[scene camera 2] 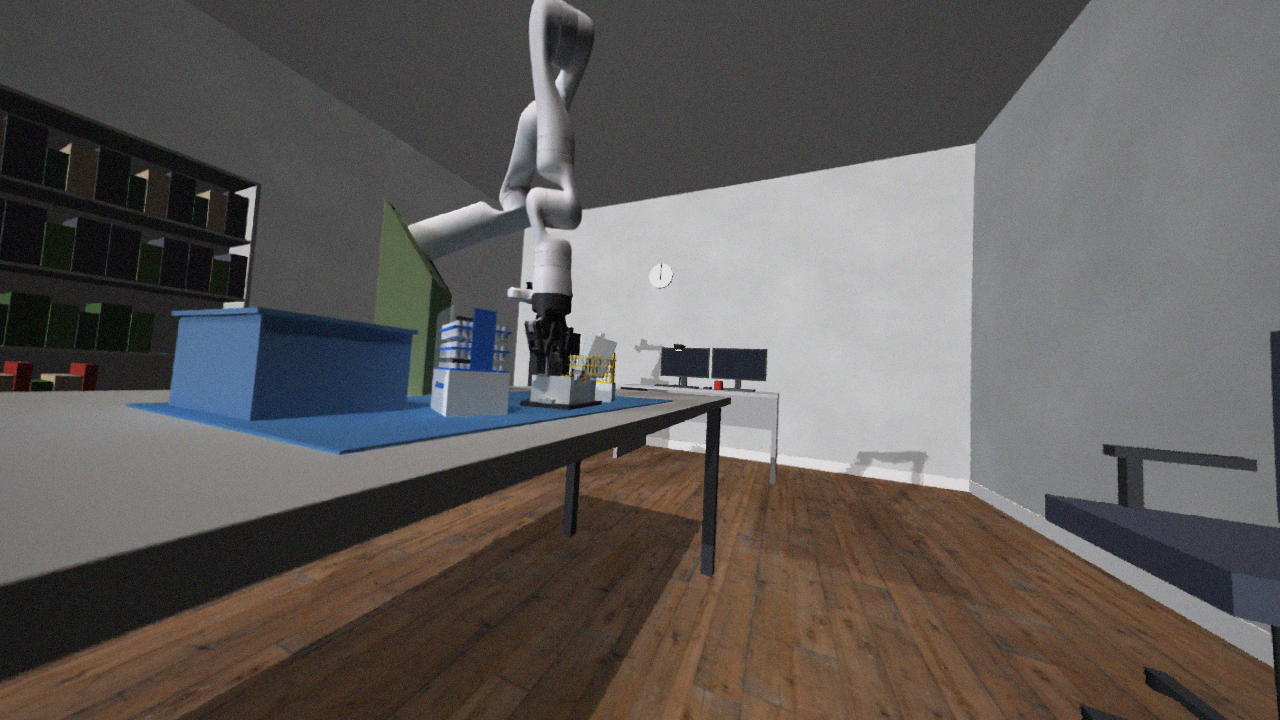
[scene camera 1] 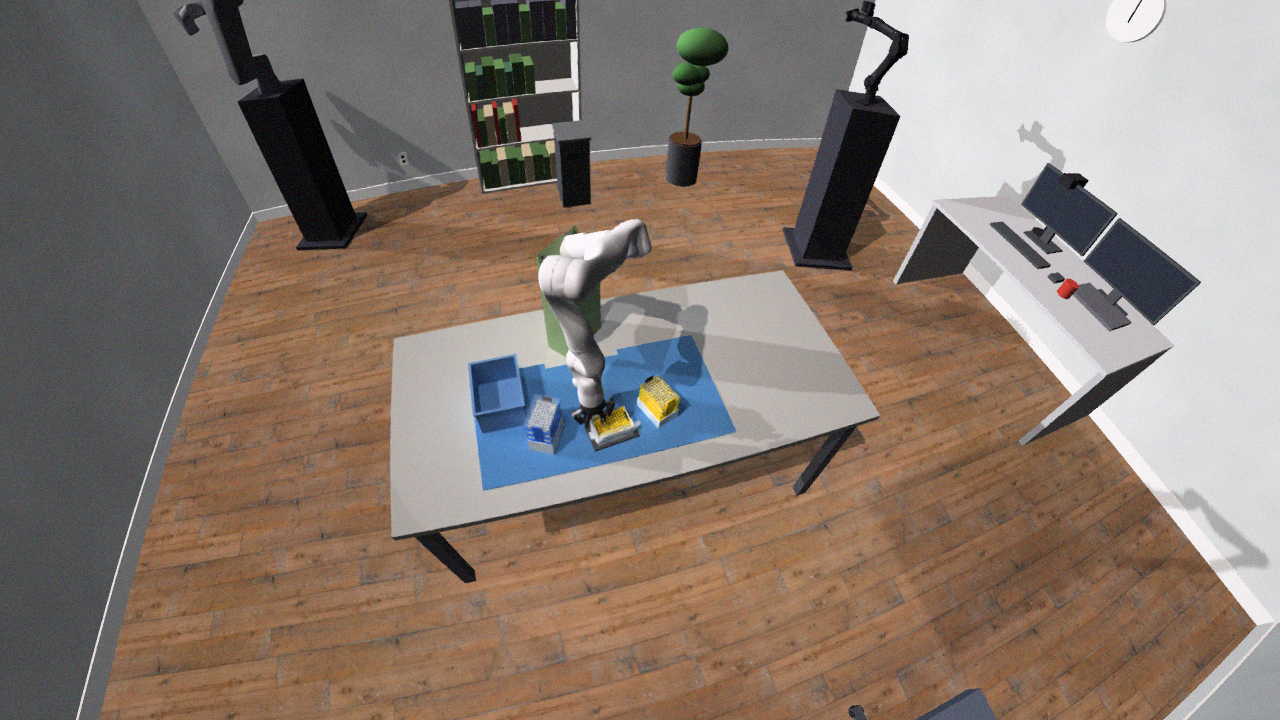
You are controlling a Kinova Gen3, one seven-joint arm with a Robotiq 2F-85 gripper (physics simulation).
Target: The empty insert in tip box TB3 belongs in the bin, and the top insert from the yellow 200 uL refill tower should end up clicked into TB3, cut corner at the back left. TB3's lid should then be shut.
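Tip box TB3 point(scene camera 1: 617, 432) point(scene camera 2: 562, 390) is a white box with a yellow insert in it, in the middle of the blue mat point(scene camera 1: 689, 420) point(scene camera 2: 357, 429). Its lid point(scene camera 2: 602, 347) stands open and tilted back. My gripper point(scene camera 1: 595, 415) point(scene camera 2: 549, 362) points straight down at the box's back left edge. It is partly open with nothing between the fingers. The yellow 200 uL refill tower point(scene camera 1: 657, 400) stands to the right of the box and is mostly hidden in scene camera 2. The blue bin point(scene camera 1: 495, 363) point(scene camera 2: 286, 362) stands at the mat's back left.
A blue and white refill tower point(scene camera 1: 543, 422) point(scene camera 2: 472, 362) stands between the bin and TB3. A green block point(scene camera 1: 556, 333) point(scene camera 2: 407, 295) stands behind the arm's base. All of these rest on the grey table point(scene camera 1: 787, 357) point(scene camera 2: 133, 465).
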